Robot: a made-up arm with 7 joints. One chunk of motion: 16 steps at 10 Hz.
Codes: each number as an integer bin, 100 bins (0 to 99) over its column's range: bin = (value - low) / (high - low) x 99, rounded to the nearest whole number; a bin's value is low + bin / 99 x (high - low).
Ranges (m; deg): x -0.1..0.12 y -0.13..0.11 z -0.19..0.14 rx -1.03..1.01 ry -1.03..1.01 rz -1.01..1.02
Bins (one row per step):
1: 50 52 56 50 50 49
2: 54 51 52 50 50 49
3: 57 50 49 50 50 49
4: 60 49 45 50 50 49
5: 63 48 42 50 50 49
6: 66 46 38 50 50 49
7: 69 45 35 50 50 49
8: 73 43 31 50 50 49
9: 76 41 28 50 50 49
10: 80 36 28 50 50 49
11: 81 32 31 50 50 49
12: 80 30 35 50 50 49
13: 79 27 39 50 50 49
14: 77 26 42 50 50 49
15: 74 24 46 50 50 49
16: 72 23 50 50 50 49
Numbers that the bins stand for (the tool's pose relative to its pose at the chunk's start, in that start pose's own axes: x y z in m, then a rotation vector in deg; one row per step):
1: 0.0111 -0.0039 -0.0033 0.00 0.00 -0.01
2: 0.0200 -0.0064 -0.0167 0.00 0.00 -0.01
3: 0.0267 -0.0088 -0.0267 0.00 0.00 -0.01
4: 0.0333 -0.0112 -0.0400 0.00 0.00 -0.01
5: 0.0400 -0.0136 -0.0500 0.00 0.00 -0.01
6: 0.0467 -0.0185 -0.0633 0.00 0.00 -0.01
7: 0.0533 -0.0209 -0.0733 0.00 0.00 -0.01
8: 0.0622 -0.0258 -0.0867 0.00 0.00 -0.01
9: 0.0689 -0.0306 -0.0967 0.00 0.00 -0.01
10: 0.0778 -0.0427 -0.0967 0.00 0.00 -0.01
11: 0.0800 -0.0524 -0.0867 0.00 0.00 -0.01
12: 0.0778 -0.0573 -0.0733 0.00 0.00 -0.01
13: 0.0756 -0.0645 -0.0600 0.00 0.00 -0.01
14: 0.0711 -0.0670 -0.0500 0.00 0.00 -0.01
15: 0.0644 -0.0718 -0.0367 0.00 0.00 -0.01
16: 0.0600 -0.0742 -0.0233 0.00 0.00 -0.01

